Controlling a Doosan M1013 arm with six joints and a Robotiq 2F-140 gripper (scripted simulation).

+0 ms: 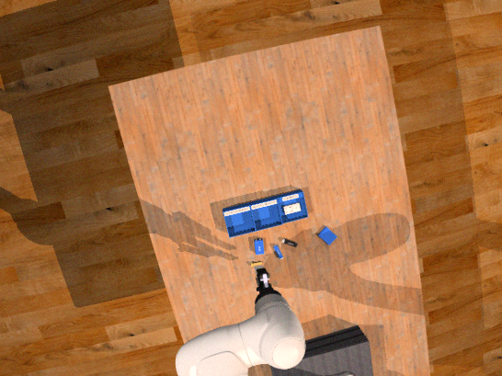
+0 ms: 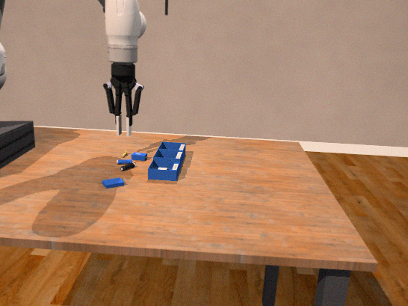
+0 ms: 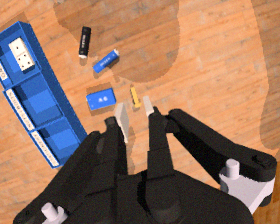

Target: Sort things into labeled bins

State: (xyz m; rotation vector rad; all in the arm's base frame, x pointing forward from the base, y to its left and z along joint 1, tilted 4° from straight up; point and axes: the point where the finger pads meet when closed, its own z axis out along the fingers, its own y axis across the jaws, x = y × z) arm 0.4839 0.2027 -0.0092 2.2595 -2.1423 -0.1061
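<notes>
My gripper is now 10 cm above the small yellow piece and 1 cm to the right of it. Round my hand: blue cylinder: 10 cm below, 7 cm to the right, 3 cm ahead; blue rectangular battery: 10 cm below, 7 cm ahead, 1 cm to the right; black cylindrical battery: 11 cm to the right, 10 cm below, 6 cm ahead.
</notes>
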